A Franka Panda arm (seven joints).
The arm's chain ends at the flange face. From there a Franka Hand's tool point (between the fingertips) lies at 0.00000 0.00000 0.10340 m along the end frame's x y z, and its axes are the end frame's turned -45 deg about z.
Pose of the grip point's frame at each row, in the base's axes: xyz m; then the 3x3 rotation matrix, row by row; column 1 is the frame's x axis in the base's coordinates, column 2 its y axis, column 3 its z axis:
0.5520, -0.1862, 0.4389; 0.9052, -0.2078, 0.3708; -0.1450, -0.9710, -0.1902; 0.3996, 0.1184, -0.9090
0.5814, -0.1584, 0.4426; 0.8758, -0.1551, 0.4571; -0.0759, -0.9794, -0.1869; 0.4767, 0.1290, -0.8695
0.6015, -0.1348, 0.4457; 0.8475, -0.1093, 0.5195; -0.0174, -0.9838, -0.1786; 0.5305, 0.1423, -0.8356
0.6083, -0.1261, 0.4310; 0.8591, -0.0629, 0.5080; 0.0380, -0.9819, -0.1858; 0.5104, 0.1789, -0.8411
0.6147, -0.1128, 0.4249; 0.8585, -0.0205, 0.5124; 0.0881, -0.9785, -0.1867; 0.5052, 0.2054, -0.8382
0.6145, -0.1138, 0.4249; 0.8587, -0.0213, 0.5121; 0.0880, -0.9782, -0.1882; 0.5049, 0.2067, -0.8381
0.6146, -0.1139, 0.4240; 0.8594, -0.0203, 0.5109; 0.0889, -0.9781, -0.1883; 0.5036, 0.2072, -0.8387
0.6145, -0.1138, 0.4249; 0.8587, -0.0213, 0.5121; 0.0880, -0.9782, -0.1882; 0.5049, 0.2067, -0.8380
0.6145, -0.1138, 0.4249; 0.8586, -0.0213, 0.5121; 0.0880, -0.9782, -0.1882; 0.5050, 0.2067, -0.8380
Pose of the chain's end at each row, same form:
0.5137, -0.1665, 0.5329; 0.4931, -0.7870, 0.3708; -0.7891, -0.5841, -0.1902; 0.3663, -0.1988, -0.9090
0.5341, -0.1391, 0.5325; 0.5096, -0.7290, 0.4571; -0.7462, -0.6389, -0.1869; 0.4283, -0.2459, -0.8695
0.5478, -0.1163, 0.5321; 0.5220, -0.6766, 0.5195; -0.7080, -0.6833, -0.1786; 0.4757, -0.2745, -0.8356
0.5558, -0.1069, 0.5180; 0.5630, -0.6520, 0.5080; -0.6674, -0.7212, -0.1858; 0.4874, -0.2344, -0.8411
0.5617, -0.0935, 0.5116; 0.5926, -0.6215, 0.5124; -0.6296, -0.7542, -0.1867; 0.5025, -0.2120, -0.8382
0.5615, -0.0943, 0.5116; 0.5921, -0.6223, 0.5121; -0.6295, -0.7539, -0.1882; 0.5032, -0.2109, -0.8381
0.5618, -0.0944, 0.5107; 0.5933, -0.6220, 0.5109; -0.6288, -0.7545, -0.1883; 0.5026, -0.2096, -0.8387
0.5615, -0.0943, 0.5115; 0.5921, -0.6223, 0.5121; -0.6295, -0.7539, -0.1882; 0.5032, -0.2109, -0.8380
0.5615, -0.0943, 0.5115; 0.5921, -0.6222, 0.5121; -0.6295, -0.7539, -0.1882; 0.5032, -0.2109, -0.8380

